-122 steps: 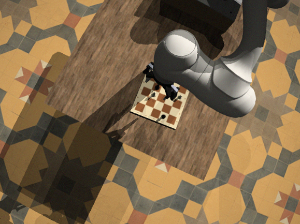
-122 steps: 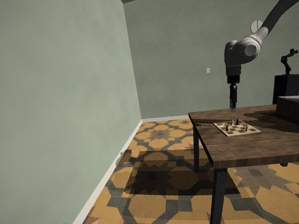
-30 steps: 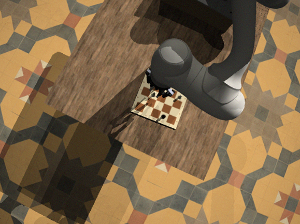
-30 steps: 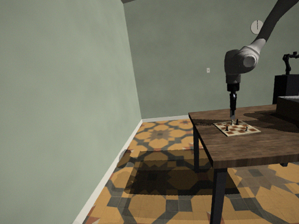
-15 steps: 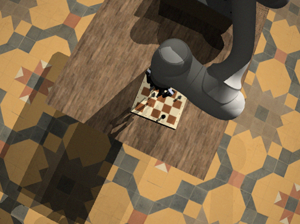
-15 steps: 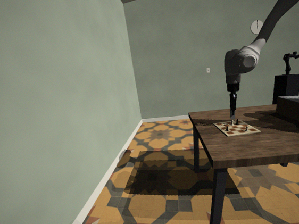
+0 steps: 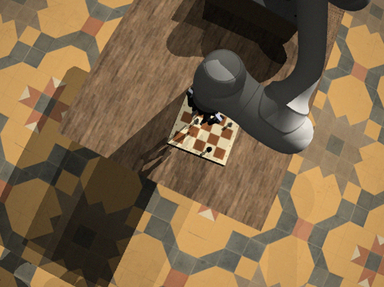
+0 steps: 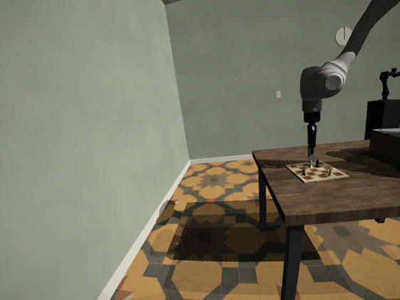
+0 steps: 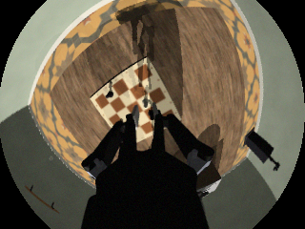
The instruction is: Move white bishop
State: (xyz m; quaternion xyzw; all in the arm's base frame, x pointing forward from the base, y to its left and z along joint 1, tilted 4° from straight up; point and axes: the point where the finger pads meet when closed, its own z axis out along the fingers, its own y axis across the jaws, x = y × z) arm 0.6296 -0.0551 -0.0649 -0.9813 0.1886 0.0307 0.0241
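The white bishop lies 60 mm below my hand. Also, from my hand: chessboard 90 mm below, 40 mm to the left; then black piece 80 mm to the left, 80 mm ahead, 70 mm below.
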